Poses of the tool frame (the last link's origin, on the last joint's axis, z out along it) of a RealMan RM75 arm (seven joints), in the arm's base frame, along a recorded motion.
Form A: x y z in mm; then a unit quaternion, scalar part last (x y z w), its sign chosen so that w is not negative.
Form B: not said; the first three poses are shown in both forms.
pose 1, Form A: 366.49 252.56 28.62 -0.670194 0.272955 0.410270 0.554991
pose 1, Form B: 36.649 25.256 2.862 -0.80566 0.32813 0.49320 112.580
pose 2, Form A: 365.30 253.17 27.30 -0.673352 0.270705 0.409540 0.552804
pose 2, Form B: 36.530 25.317 2.730 -0.80804 0.32485 0.49146 112.881
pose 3, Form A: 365.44 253.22 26.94 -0.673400 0.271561 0.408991 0.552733
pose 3, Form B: 36.544 25.322 2.694 -0.80806 0.32586 0.49077 112.891
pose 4, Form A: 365.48 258.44 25.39 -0.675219 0.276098 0.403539 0.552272
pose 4, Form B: 36.548 25.844 2.539 -0.80994 0.33119 0.48406 112.954
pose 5, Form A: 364.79 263.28 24.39 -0.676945 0.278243 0.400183 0.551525
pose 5, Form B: 36.479 26.328 2.439 -0.81153 0.33356 0.47974 113.057
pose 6, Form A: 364.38 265.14 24.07 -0.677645 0.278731 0.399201 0.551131
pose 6, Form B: 36.438 26.514 2.407 -0.81212 0.33404 0.47842 113.111
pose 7, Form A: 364.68 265.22 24.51 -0.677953 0.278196 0.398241 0.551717
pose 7, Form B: 36.468 26.522 2.451 -0.81286 0.33356 0.47749 113.030
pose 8, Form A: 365.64 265.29 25.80 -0.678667 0.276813 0.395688 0.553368
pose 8, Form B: 36.564 26.529 2.580 -0.81479 0.33233 0.47505 112.803
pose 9, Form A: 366.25 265.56 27.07 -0.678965 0.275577 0.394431 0.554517
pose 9, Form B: 36.625 26.556 2.707 -0.81589 0.33115 0.47398 112.645
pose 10, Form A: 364.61 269.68 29.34 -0.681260 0.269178 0.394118 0.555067
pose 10, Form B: 36.461 26.968 2.934 -0.81901 0.32361 0.47381 112.569
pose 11, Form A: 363.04 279.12 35.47 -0.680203 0.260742 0.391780 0.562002
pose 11, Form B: 36.304 27.912 3.547 -0.82236 0.31523 0.47366 111.611
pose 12, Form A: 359.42 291.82 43.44 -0.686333 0.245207 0.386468 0.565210
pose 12, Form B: 35.942 29.182 4.344 -0.83197 0.29724 0.46848 111.166
